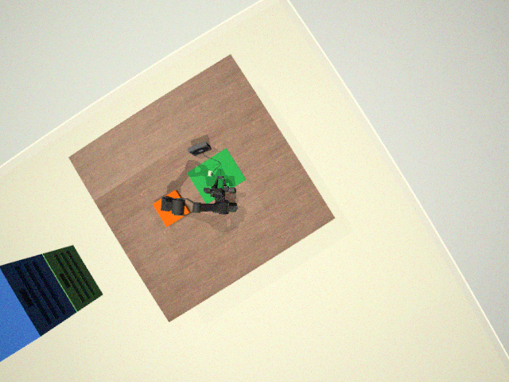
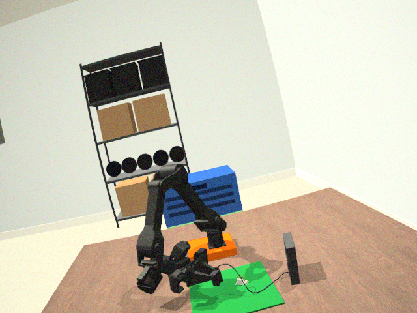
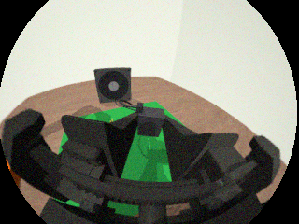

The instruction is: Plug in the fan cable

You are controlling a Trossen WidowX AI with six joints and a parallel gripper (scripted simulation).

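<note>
My gripper tip is 9 cm above the green board, 3 cm to the right of it and 3 cm past it. Round my gripper tip: fan plug 1 cm below; fan header 8 cm below, 7 cm to the left, 5 cm behind; dark fan 21 cm to the left, 2 cm below, 1 cm behind.
</note>
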